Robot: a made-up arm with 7 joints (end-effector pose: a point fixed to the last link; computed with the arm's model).
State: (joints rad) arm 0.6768 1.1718 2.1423 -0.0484 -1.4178 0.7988 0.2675
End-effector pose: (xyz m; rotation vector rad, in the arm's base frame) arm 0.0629 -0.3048 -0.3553 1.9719 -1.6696 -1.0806
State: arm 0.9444 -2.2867 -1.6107 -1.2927 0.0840 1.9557 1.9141
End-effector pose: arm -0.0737 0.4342 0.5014 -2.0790 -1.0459 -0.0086
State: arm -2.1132 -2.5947 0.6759 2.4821 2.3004 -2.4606 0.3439
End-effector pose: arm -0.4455 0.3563 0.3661 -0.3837 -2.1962 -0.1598
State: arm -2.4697 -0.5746 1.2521 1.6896 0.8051 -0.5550 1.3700
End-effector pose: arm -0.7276 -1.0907 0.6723 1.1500 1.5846 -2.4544
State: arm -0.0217 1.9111 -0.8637 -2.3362 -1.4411 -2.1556 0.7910
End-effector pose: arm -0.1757 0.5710 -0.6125 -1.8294 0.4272 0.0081
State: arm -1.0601 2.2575 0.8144 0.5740 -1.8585 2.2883 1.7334
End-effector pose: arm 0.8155 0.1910 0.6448 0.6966 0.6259 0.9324
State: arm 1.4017 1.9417 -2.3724 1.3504 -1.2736 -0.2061 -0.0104
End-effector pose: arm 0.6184 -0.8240 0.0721 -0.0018 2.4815 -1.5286
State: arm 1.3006 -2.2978 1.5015 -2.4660 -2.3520 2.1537 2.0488
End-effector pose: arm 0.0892 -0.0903 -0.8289 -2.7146 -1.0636 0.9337
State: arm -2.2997 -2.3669 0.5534 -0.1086 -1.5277 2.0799 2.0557
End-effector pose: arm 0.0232 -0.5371 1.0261 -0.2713 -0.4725 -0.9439
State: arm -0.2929 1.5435 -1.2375 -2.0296 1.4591 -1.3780 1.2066
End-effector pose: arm -0.1941 0.1025 -0.8949 0.4946 3.0012 0.3307
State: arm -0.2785 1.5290 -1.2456 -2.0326 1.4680 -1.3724 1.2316
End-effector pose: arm -0.2130 0.1245 -0.8849 0.4639 3.0138 0.3863
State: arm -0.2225 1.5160 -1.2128 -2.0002 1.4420 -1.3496 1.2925
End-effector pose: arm -0.2791 0.1539 -0.8664 -0.5596 -3.0423 -0.4702
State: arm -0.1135 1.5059 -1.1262 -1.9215 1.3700 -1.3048 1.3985
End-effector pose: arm -0.3955 0.1960 -0.8221 -0.7845 -2.8214 -0.5319
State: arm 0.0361 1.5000 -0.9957 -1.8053 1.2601 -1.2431 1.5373
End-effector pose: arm -0.5247 0.2493 -0.7378 -1.1298 -2.5072 -0.5497
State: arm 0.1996 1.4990 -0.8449 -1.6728 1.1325 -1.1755 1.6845
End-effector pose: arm -0.6192 0.2982 -0.6305 -1.5233 -2.1598 -0.4921
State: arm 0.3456 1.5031 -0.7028 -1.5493 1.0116 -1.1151 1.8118
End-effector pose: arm -0.6677 0.3219 -0.5386 -1.8803 -1.8530 -0.3651
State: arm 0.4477 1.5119 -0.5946 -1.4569 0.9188 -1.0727 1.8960
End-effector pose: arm -0.6894 0.3191 -0.4830 -2.1360 -1.6403 -0.2195
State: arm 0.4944 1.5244 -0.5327 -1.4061 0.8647 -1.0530 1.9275
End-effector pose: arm -0.6997 0.3047 -0.4643 -2.2701 -1.5348 -0.1137
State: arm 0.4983 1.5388 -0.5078 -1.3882 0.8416 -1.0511 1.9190
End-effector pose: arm -0.7039 0.2894 -0.4715 -2.3158 -1.5060 -0.0603
